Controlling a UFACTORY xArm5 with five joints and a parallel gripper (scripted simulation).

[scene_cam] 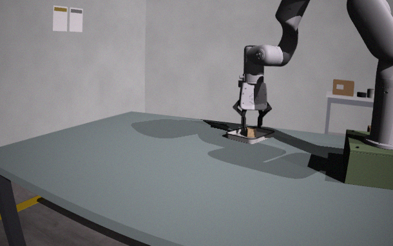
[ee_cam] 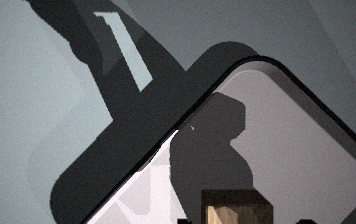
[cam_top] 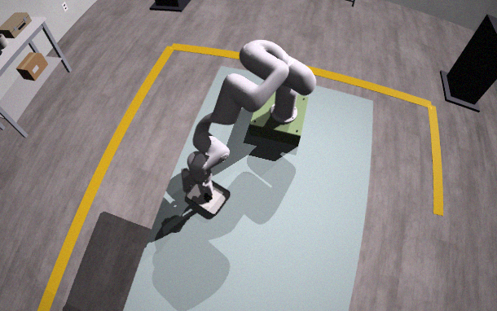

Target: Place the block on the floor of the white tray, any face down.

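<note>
My hand is 40 mm above the tan wooden block. Round my hand: white tray (40 mm below).
</note>
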